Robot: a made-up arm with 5 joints. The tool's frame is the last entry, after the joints.
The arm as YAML. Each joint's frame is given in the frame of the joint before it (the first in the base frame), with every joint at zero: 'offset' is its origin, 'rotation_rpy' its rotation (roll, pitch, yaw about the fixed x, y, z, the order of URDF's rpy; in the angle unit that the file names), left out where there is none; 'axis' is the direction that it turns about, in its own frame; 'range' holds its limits. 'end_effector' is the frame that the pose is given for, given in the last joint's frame.
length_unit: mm
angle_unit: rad
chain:
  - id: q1
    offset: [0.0, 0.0, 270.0]
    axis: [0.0, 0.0, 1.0]
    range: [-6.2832, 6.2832]
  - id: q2
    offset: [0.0, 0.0, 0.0]
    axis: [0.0, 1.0, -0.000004]
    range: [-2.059, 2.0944]
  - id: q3
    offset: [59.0, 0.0, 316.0]
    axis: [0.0, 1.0, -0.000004]
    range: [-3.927, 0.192]
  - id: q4
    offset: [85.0, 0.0, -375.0]
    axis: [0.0, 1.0, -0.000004]
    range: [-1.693, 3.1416]
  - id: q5
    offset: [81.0, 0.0, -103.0]
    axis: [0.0, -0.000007, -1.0]
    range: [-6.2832, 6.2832]
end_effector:
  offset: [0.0, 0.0, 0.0]
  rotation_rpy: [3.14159, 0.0, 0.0]
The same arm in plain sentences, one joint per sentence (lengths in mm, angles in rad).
The arm has five revolute joints in a row. What follows holds with every joint at zero, and every direction is one of the base frame's. Joint 1 sits 270 mm along +z from the base frame's origin and rotates about +z, from -6.2832 to 6.2832 rad. Joint 2 sits at the same point as joint 1 and rotates about +y, from -2.059 to 2.0944 rad. Joint 3 sits 59 mm along +x and 316 mm along +z from joint 2 and rotates about +y, from -3.927 to 0.192 rad. Joint 4 sits 85 mm along +x and 375 mm along -z from joint 3 and rotates about +y, from -1.693 to 3.1416 rad. Joint 5 sits 81 mm along +x and 103 mm along -z from joint 4 and rotates about -z, from -6.2832 to 6.2832 rad. The tool frame, which is the frame that the pose is given for, sits at the same point as joint 5; its axes are the base frame's turned by roll 3.1416, pitch 0 and yaw 0 rad (as in URDF: about the fixed x, then y, then z).
